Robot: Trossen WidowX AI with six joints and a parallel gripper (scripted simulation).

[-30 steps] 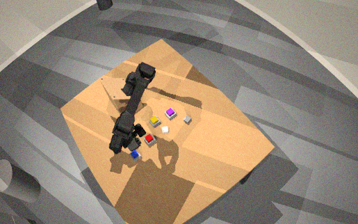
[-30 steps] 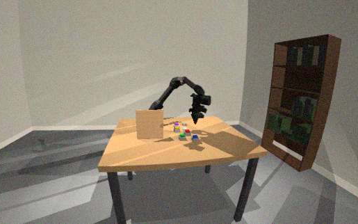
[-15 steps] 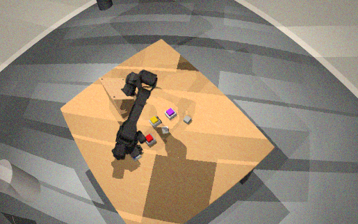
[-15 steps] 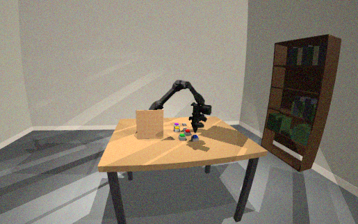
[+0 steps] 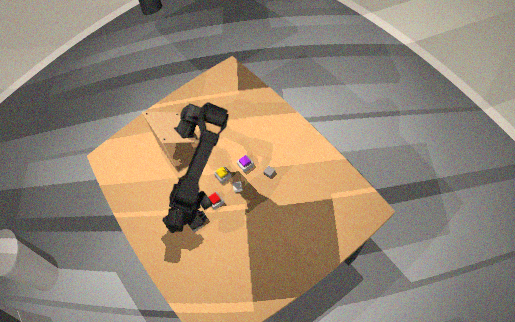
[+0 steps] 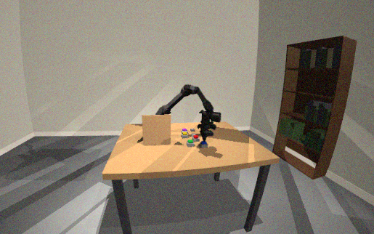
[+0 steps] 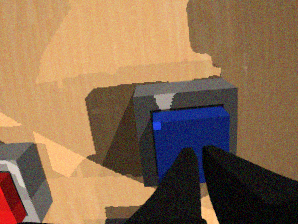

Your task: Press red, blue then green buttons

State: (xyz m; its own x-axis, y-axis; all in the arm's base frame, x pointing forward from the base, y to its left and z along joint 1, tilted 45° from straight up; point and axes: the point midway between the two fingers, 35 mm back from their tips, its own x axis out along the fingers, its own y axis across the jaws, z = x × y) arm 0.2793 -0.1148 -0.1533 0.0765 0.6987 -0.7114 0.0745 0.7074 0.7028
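The blue button lies 1 cm below my gripper tip. Round my gripper tip: green button 9 cm behind, 4 cm to the left, 1 cm below; red button 2 cm behind, 12 cm to the left, 1 cm below; yellow button 8 cm behind, 21 cm to the left, 1 cm below.
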